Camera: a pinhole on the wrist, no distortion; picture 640 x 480 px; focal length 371.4 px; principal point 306.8 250.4 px. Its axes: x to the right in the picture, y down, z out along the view. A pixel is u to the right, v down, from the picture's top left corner.
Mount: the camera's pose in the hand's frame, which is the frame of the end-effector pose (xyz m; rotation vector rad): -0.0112 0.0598 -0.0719 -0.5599 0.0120 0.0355
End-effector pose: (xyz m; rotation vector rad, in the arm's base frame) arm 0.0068 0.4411 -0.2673 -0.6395 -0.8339 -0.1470
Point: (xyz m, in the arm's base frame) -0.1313 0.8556 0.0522
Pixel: 445 75
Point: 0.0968 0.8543 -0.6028
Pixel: outside the picture
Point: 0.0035 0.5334 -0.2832
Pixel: 329 97
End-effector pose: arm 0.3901 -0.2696 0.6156 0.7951 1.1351 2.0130
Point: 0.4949 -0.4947 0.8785
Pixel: 51 419
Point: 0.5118 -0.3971 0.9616
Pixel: 205 345
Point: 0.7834 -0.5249 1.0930
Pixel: 93 295
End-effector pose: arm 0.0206 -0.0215 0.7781 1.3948 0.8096 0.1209
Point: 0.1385 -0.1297 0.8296
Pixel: 333 34
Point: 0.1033 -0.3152 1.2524
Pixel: 80 341
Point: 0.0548 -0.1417 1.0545
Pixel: 87 341
